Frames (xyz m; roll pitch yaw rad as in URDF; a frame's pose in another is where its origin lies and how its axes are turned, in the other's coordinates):
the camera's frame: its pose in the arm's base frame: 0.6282 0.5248 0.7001 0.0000 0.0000 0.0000
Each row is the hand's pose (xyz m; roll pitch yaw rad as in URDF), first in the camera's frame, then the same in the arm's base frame.
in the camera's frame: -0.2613 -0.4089 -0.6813 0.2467 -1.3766 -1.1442
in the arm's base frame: 0.3669 0.1159 0.0188 0.2467 -1.3766 -1.1442
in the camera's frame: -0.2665 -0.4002 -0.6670 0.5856 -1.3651 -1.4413
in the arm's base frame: 0.3617 0.1246 0.0331 0.5856 -1.3651 -1.4413
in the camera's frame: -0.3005 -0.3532 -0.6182 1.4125 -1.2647 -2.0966
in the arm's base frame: 0.3277 0.1716 0.0819 1.4125 -1.2647 -2.0966
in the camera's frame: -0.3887 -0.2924 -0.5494 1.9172 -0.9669 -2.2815
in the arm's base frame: 0.2395 0.2324 0.1507 1.9172 -0.9669 -2.2815
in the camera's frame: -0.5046 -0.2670 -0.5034 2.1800 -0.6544 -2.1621
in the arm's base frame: 0.1236 0.2578 0.1967 2.1800 -0.6544 -2.1621
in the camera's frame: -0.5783 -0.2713 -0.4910 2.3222 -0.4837 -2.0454
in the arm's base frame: 0.0499 0.2535 0.2091 2.3222 -0.4837 -2.0454
